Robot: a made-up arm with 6 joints. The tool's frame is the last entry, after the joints. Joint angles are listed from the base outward.
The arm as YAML. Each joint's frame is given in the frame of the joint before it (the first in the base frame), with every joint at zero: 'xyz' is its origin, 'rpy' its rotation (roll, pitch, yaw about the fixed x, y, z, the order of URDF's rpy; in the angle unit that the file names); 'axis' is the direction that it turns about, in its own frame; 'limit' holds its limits. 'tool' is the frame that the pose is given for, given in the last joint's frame.
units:
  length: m
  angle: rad
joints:
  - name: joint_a
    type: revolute
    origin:
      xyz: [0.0, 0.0, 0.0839]
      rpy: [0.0, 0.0, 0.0]
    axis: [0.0, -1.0, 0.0]
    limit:
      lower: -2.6
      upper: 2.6
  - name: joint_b
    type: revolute
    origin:
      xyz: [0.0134, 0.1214, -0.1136]
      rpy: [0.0, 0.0, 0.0]
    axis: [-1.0, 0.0, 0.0]
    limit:
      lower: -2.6
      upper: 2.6
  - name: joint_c
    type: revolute
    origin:
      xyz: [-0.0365, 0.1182, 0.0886]
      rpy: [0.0, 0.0, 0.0]
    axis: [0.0, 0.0, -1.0]
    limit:
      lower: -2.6
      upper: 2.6
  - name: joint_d
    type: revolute
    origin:
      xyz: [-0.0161, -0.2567, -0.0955]
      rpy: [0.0, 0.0, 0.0]
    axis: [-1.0, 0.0, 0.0]
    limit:
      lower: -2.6
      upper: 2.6
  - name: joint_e
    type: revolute
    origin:
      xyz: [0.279, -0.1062, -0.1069]
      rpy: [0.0, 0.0, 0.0]
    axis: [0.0, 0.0, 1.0]
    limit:
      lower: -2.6
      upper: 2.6
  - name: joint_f
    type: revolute
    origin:
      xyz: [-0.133, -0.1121, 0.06]
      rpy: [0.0, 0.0, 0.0]
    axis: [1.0, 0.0, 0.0]
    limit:
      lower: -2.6
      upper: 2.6
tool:
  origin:
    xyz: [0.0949, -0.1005, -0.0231]
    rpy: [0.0, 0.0, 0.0]
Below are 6 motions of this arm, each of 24 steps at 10 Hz.
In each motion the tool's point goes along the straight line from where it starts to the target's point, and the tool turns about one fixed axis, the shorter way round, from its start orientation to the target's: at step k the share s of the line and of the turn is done. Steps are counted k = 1, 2, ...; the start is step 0. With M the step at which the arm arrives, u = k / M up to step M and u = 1 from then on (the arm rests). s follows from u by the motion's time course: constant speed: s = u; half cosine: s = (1 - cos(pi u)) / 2; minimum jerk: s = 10 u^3 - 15 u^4 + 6 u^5.
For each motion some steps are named. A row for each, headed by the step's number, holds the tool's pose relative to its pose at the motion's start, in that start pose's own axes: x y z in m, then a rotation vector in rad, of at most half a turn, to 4 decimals.
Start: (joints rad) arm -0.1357 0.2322 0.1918 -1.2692 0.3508 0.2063
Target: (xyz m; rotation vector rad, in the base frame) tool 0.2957 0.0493 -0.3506 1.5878 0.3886 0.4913
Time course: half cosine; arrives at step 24
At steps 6, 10, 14, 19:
6: 0.0183 0.0041 -0.0292 0.0689 0.0834 -0.0056
10: 0.0463 0.0104 -0.0739 0.1743 0.2111 -0.0141
14: 0.0787 0.0176 -0.1254 0.2961 0.3585 -0.0239
19: 0.1121 0.0251 -0.1787 0.4218 0.5108 -0.0341

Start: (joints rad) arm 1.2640 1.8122 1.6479 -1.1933 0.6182 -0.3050
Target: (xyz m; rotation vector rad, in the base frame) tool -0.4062 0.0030 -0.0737 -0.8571 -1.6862 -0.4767
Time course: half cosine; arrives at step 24
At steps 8, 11, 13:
8: 0.0564 0.0034 -0.0215 0.1240 0.2230 0.0665
11: 0.0980 0.0058 -0.0374 0.2156 0.3878 0.1156
13: 0.1274 0.0076 -0.0486 0.2804 0.5043 0.1503

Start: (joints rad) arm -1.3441 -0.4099 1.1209 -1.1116 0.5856 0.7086
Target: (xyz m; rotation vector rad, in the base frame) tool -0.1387 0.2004 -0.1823 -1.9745 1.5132 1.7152
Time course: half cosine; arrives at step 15
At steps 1, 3, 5, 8, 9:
1: 0.0010 0.0011 -0.0055 0.0188 -0.0056 -0.0047
3: 0.0084 0.0093 -0.0478 0.1643 -0.0486 -0.0415
5: 0.0221 0.0243 -0.1251 0.4302 -0.1272 -0.1087
8: 0.0488 0.0538 -0.2764 0.9503 -0.2811 -0.2400
9: 0.0578 0.0637 -0.3276 1.1263 -0.3331 -0.2845

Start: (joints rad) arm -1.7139 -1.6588 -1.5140 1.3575 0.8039 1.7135
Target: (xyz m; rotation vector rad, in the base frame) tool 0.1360 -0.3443 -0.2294 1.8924 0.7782 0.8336
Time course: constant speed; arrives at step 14
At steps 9, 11, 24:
9: -0.1459 0.1359 0.0697 -0.0038 0.2025 0.0743
11: -0.1783 0.1662 0.0852 -0.0046 0.2475 0.0908
24: -0.2269 0.2115 0.1085 -0.0059 0.3150 0.1156

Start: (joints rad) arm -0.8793 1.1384 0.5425 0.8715 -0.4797 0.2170
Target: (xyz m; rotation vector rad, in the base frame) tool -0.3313 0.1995 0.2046 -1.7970 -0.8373 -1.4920
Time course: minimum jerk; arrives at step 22
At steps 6, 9, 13, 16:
6: -0.0585 0.0166 0.0216 -0.0412 0.0771 -0.1614
9: -0.1513 0.0429 0.0559 -0.1066 0.1993 -0.4172
13: -0.3026 0.0858 0.1119 -0.2132 0.3987 -0.8346
16: -0.3954 0.1121 0.1462 -0.2785 0.5209 -1.0904

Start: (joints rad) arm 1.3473 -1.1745 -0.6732 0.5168 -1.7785 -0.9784
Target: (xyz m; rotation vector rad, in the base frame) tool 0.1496 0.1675 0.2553 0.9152 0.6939 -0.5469
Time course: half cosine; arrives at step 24
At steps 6, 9, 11, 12, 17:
6: -0.0129 0.0046 -0.0014 -0.0124 0.1764 -0.0408
9: -0.0272 0.0098 -0.0029 -0.0262 0.3718 -0.0859
11: -0.0383 0.0137 -0.0040 -0.0369 0.5236 -0.1211
12: -0.0441 0.0158 -0.0046 -0.0424 0.6022 -0.1392
17: -0.0709 0.0254 -0.0074 -0.0682 0.9688 -0.2240

